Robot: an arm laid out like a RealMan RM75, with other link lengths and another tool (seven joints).
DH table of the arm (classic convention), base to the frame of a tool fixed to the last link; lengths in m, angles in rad. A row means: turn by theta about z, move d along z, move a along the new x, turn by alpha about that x. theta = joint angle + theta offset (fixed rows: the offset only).
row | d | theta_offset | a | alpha
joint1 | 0.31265 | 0 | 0 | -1.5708
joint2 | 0 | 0 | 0 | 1.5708
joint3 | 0.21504 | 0 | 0 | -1.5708
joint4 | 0 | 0 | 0 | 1.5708
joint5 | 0.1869 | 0 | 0 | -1.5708
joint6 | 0 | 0 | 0 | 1.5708
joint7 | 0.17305 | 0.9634 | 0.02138 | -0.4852
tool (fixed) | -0.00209 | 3.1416 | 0 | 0
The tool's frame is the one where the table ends.
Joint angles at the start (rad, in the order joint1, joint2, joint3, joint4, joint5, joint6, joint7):
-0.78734, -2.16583, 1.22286, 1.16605, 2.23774, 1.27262, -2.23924
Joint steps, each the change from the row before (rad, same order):
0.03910, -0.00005, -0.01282, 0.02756, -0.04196, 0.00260, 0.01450
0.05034, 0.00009, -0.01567, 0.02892, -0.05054, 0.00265, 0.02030
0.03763, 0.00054, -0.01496, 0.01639, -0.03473, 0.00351, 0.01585
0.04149, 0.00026, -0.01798, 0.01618, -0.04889, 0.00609, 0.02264
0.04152, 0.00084, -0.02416, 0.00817, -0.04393, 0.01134, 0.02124
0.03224, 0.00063, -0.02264, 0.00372, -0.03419, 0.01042, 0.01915
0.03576, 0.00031, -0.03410, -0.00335, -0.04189, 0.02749, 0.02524
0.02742, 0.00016, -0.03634, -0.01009, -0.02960, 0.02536, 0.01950
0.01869, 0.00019, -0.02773, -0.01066, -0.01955, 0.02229, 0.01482
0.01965, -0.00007, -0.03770, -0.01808, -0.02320, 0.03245, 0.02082
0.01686, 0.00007, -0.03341, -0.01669, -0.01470, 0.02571, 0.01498
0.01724, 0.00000, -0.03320, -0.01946, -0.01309, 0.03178, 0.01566
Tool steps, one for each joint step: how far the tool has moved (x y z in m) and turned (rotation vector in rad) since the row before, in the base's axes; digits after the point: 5 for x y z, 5 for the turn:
-0.00241, -0.00158, 0.00732, 0.01351, -0.04587, 0.00898
-0.00511, -0.00220, 0.00881, 0.01776, -0.05242, 0.01367
-0.00573, -0.00152, 0.00667, 0.01385, -0.03557, 0.01481
-0.00524, -0.00248, 0.00795, 0.01475, -0.04714, 0.01149
-0.00819, -0.00257, 0.00795, 0.01258, -0.04362, 0.02087
-0.00721, -0.00205, 0.00671, 0.01238, -0.03396, 0.01677
-0.00927, -0.00430, 0.00759, 0.00418, -0.04327, 0.01899
-0.00949, -0.00324, 0.00657, 0.00454, -0.03607, 0.02319
-0.00723, -0.00301, 0.00430, 0.00041, -0.02548, 0.01619
-0.00859, -0.00428, 0.00497, -0.00174, -0.03315, 0.01674
-0.00824, -0.00352, 0.00412, 0.00037, -0.02606, 0.01918
-0.00836, -0.00495, 0.00325, -0.00535, -0.02662, 0.01719

